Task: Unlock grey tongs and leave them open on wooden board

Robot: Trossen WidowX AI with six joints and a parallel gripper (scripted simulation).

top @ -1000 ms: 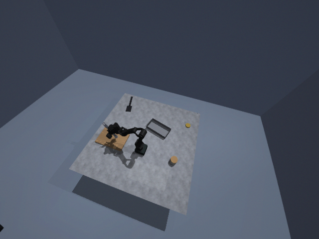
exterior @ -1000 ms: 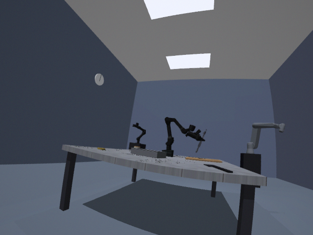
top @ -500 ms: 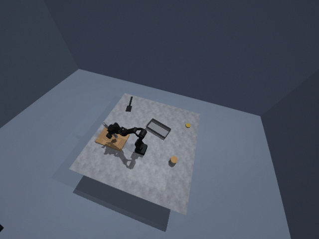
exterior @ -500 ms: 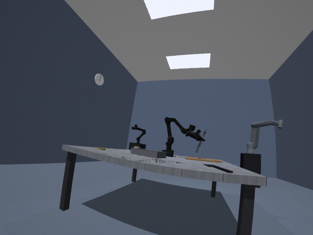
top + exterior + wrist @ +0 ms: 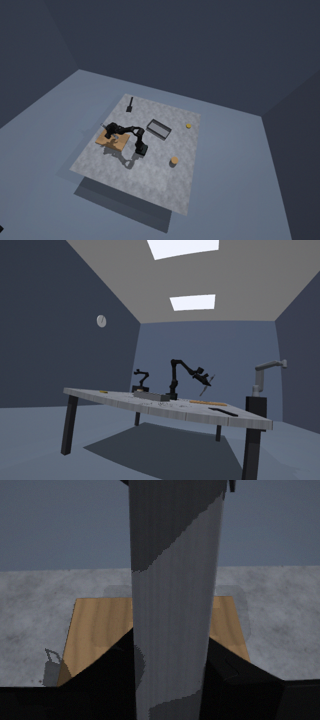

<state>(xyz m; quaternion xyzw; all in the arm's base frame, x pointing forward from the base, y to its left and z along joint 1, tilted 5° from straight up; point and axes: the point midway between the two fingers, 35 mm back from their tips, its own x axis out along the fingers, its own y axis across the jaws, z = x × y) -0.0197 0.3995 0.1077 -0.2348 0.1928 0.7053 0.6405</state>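
My gripper tip is 20 mm to the left of the wooden board and 180 mm above it. From my gripper tip the other things lie so: black spatula: 590 mm ahead, 100 mm to the left, 190 mm below; roasting tin: 390 mm ahead, 490 mm to the right, 160 mm below.
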